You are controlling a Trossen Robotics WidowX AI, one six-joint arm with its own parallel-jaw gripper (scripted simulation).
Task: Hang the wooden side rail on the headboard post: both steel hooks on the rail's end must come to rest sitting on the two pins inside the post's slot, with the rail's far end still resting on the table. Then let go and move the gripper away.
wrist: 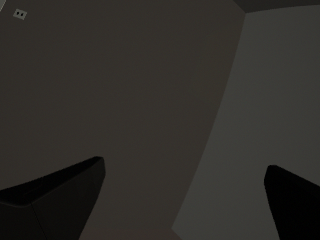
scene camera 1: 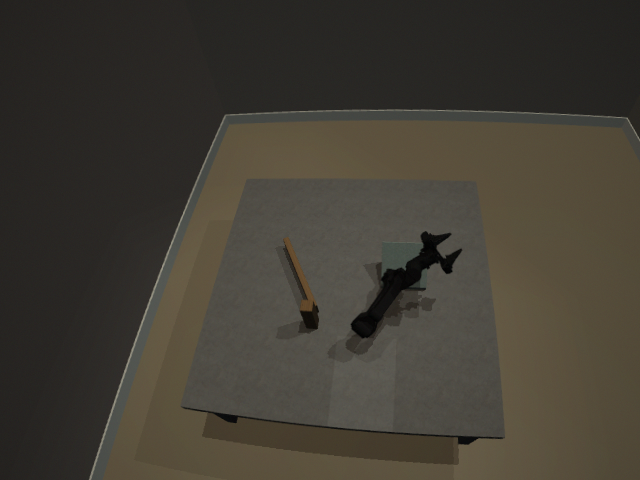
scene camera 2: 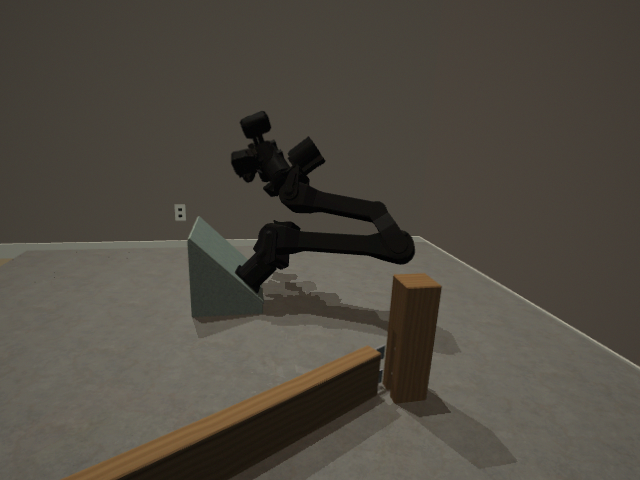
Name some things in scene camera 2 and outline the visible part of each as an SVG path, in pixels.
My gripper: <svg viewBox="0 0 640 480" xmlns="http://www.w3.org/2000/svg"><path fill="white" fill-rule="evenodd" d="M264 111L247 116L240 122L245 138L252 139L254 144L250 143L246 149L231 152L231 165L239 178L243 177L247 183L252 182L257 171L262 182L269 182L263 171L265 163L277 156L285 159L282 150L278 150L274 139L264 141L262 137L263 134L271 129L268 116Z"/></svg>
A wooden side rail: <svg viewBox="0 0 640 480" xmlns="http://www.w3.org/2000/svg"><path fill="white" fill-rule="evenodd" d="M386 345L383 344L375 349L366 345L271 388L264 393L259 393L222 411L168 433L163 437L158 437L142 446L137 446L130 451L118 454L111 459L104 460L60 480L228 480L247 468L287 448L292 443L320 429L377 395L377 387L381 383L383 369L380 369L381 359L384 359Z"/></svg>
